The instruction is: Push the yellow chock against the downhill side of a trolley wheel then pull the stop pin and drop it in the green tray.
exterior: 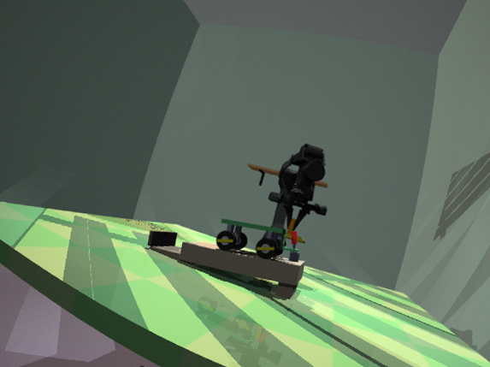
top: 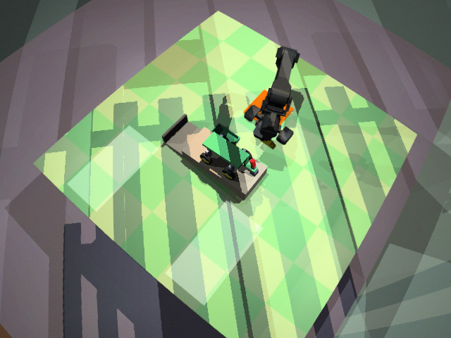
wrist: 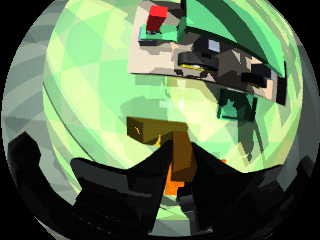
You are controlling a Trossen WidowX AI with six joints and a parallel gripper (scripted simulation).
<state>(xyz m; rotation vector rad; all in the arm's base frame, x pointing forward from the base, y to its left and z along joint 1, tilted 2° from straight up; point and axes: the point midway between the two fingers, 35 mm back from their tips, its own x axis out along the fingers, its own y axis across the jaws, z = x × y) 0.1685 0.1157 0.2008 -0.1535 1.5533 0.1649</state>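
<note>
Right now my gripper tip is 110 mm short of the red-headed stop pin, 60 mm to the right of it and 40 mm above it. The rest, counted from my gripper tip: green-decked trolley (150 mm ahead, 50 mm to the right, 60 mm below); yellow chock (20 mm to the left, 10 mm below); ramp (150 mm ahead, 50 mm to the right, 120 mm below).
</note>
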